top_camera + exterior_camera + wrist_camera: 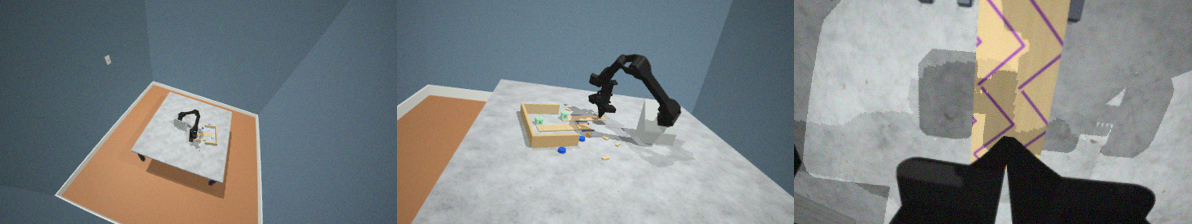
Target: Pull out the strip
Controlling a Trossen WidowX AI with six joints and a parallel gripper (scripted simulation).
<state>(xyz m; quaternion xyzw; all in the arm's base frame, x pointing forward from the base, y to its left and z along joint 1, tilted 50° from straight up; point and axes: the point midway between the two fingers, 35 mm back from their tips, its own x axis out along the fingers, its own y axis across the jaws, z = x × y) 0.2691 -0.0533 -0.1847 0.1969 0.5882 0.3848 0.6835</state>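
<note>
Now: gripper tip 9 cm short of the strip and 3 cm to the right of it. From my gripper tip the other things lie so: grey disc (18 cm ahead, 13 cm to the right).
</note>
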